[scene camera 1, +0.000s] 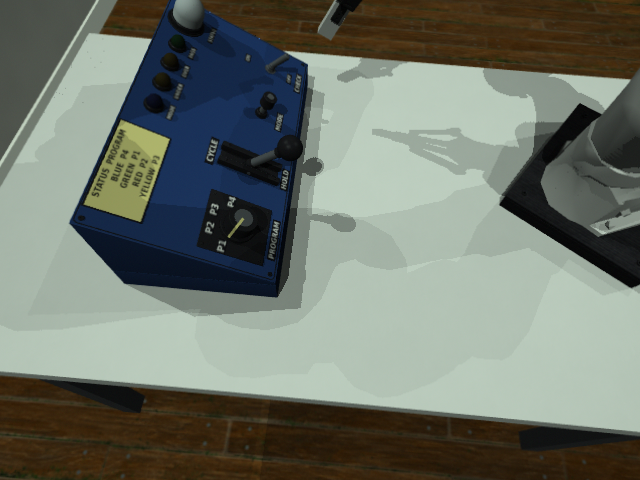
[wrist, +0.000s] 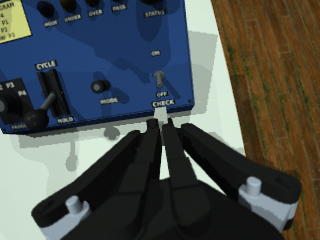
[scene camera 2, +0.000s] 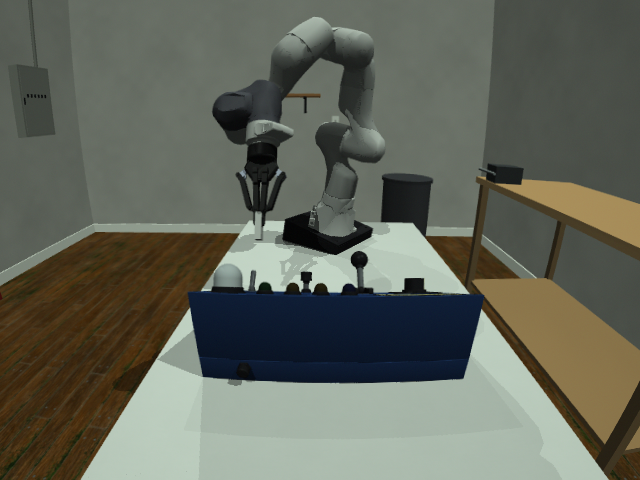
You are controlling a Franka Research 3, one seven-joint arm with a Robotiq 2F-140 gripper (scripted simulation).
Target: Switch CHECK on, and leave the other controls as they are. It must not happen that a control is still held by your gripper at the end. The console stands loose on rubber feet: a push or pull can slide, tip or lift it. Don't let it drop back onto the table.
Labels:
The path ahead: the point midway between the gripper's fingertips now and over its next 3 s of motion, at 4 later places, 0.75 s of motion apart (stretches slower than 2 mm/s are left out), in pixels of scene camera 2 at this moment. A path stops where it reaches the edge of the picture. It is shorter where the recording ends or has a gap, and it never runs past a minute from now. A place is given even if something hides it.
The gripper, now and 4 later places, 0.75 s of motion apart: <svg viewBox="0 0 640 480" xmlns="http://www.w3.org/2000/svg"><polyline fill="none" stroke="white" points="258,239 258,263 257,276 256,276 254,276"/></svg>

